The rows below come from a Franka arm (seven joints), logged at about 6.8 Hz.
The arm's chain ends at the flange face. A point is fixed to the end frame.
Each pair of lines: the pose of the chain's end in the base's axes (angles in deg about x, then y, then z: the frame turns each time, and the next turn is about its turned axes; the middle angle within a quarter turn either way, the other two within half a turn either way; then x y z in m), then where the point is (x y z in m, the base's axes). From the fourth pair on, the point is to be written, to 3 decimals.
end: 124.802 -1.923 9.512 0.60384 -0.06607 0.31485
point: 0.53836 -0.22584 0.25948
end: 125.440 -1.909 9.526 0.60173 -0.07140 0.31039
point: 0.53628 -0.23055 0.25322
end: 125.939 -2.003 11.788 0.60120 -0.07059 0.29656
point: 0.53373 -0.22768 0.23616
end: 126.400 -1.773 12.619 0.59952 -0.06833 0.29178
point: 0.532 -0.225 0.229
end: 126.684 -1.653 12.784 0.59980 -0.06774 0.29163
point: 0.533 -0.224 0.228
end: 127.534 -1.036 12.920 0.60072 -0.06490 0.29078
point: 0.535 -0.220 0.224
